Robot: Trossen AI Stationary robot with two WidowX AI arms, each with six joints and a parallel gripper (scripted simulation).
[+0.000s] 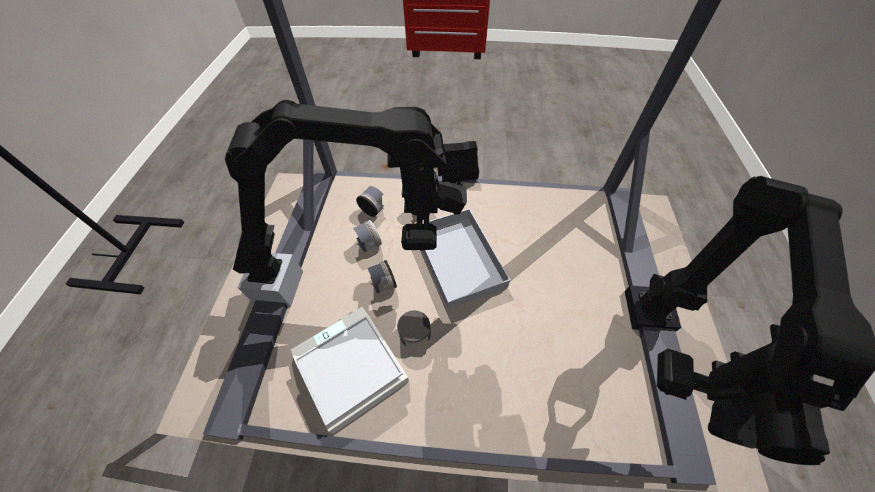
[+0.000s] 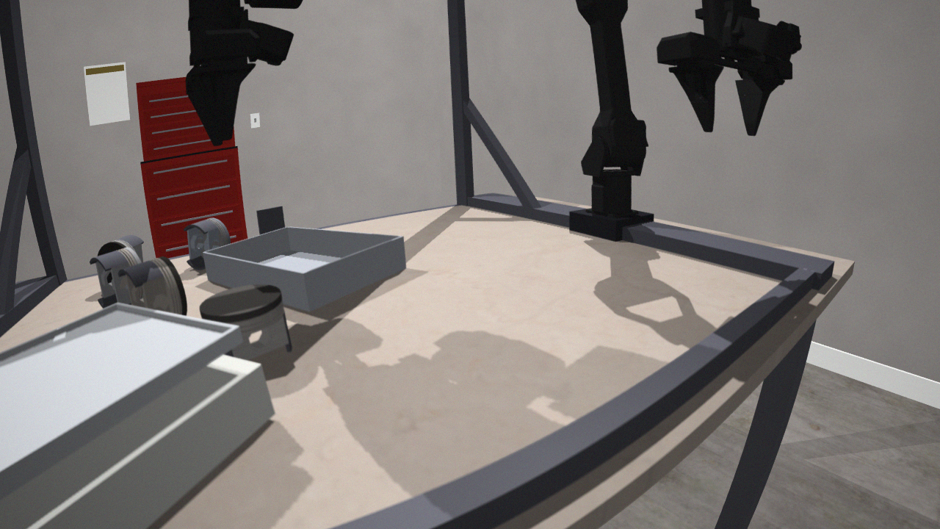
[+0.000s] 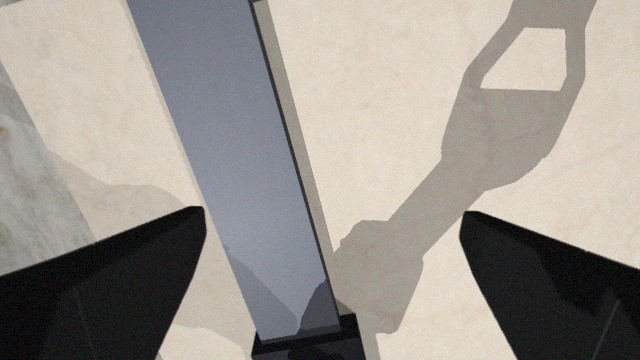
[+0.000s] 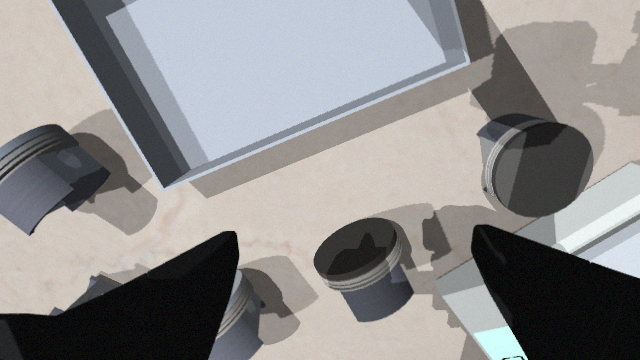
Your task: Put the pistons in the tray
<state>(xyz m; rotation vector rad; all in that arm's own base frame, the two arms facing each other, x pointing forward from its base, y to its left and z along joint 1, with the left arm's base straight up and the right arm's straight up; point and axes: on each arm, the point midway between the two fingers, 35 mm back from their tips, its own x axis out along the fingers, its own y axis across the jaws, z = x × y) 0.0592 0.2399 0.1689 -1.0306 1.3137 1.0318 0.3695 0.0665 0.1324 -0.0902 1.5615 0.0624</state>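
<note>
My right gripper is now 26 cm short of the scale pan, 13 cm to the left of it and 16 cm above it. From my right hand the other things lie so: scale: 25 cm ahead, 14 cm to the right, 18 cm below; then steel parts tray: 5 cm behind, 8 cm to the left, 20 cm below.
</note>
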